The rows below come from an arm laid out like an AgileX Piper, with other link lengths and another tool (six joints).
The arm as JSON. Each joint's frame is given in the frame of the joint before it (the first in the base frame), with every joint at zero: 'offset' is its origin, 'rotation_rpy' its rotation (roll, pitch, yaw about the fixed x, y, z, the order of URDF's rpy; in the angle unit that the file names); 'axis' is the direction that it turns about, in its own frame. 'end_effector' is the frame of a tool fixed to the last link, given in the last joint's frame.
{
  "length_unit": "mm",
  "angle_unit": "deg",
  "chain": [
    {
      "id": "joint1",
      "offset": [
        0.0,
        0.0,
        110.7
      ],
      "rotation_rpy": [
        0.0,
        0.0,
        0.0
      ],
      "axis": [
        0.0,
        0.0,
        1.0
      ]
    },
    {
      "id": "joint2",
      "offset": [
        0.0,
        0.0,
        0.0
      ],
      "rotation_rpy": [
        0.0,
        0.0,
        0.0
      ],
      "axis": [
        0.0,
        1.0,
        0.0
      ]
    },
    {
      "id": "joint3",
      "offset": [
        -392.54,
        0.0,
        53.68
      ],
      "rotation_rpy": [
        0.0,
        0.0,
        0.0
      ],
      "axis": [
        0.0,
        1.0,
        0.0
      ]
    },
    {
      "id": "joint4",
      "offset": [
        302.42,
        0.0,
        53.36
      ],
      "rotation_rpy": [
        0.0,
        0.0,
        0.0
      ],
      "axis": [
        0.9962,
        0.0,
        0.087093
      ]
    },
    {
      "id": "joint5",
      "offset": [
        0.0,
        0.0,
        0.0
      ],
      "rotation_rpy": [
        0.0,
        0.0,
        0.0
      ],
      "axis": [
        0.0,
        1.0,
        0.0
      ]
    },
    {
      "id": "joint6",
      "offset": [
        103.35,
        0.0,
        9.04
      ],
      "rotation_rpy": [
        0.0,
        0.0,
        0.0
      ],
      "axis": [
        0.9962,
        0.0,
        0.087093
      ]
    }
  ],
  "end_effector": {
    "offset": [
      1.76,
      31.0,
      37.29
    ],
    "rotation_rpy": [
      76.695,
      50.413,
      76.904
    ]
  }
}
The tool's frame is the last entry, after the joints.
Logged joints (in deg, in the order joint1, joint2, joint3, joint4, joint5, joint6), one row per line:
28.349 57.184 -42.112 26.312 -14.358 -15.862
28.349 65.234 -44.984 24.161 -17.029 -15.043
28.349 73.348 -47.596 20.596 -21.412 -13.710
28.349 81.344 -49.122 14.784 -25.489 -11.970
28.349 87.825 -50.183 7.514 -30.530 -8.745
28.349 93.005 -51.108 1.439 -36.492 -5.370
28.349 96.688 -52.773 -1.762 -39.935 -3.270
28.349 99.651 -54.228 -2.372 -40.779 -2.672
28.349 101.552 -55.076 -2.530 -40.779 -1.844
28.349 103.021 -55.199 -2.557 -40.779 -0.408
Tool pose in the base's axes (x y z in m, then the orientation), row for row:
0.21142 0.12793 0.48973 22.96 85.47 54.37
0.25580 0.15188 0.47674 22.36 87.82 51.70
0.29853 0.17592 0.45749 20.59 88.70 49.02
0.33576 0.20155 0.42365 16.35 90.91 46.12
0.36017 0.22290 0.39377 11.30 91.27 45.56
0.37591 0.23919 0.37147 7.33 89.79 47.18
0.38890 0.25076 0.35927 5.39 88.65 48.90
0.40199 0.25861 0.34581 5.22 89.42 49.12
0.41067 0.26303 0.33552 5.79 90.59 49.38
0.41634 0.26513 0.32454 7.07 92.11 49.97
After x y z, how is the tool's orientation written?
As a rotation vector, in degrees.
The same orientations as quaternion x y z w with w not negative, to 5 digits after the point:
0.17403 0.64785 0.41212 0.61657
0.16926 0.66480 0.39137 0.61337
0.15627 0.67318 0.37203 0.61968
0.12415 0.69028 0.35019 0.62086
0.08595 0.69418 0.34652 0.62502
0.05589 0.68469 0.35977 0.63138
0.04114 0.67656 0.37320 0.63348
0.03975 0.68101 0.37409 0.62826
0.04395 0.68767 0.37485 0.62021
0.05341 0.69590 0.37753 0.60856

